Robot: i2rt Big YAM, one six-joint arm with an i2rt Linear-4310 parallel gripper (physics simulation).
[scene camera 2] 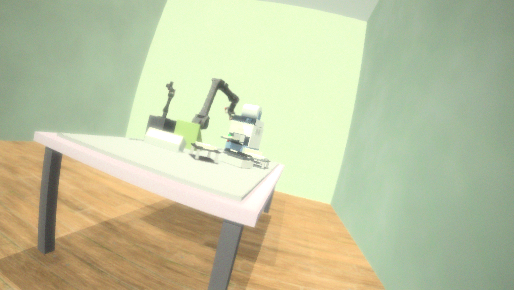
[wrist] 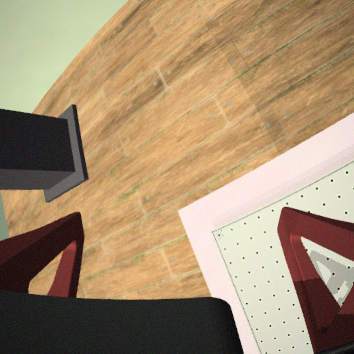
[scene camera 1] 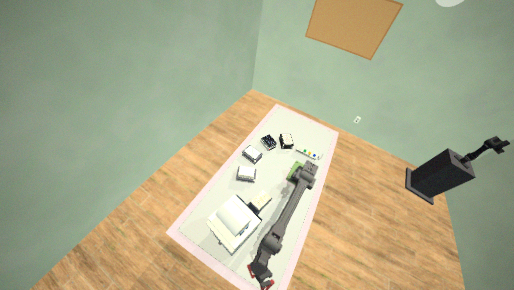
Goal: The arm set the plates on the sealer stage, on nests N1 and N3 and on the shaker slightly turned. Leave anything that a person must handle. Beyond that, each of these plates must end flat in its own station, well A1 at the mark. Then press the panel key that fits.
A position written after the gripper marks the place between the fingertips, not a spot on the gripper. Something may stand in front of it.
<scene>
The gripper (wrist: 183, 222) is open, with nothing in its grasp. Further things: a perforated grey surface (scene camera 1: 275, 163).
The perforated grey surface also shows in scene camera 2 (scene camera 2: 224, 176) and in the wrist view (wrist: 251, 249).
</scene>
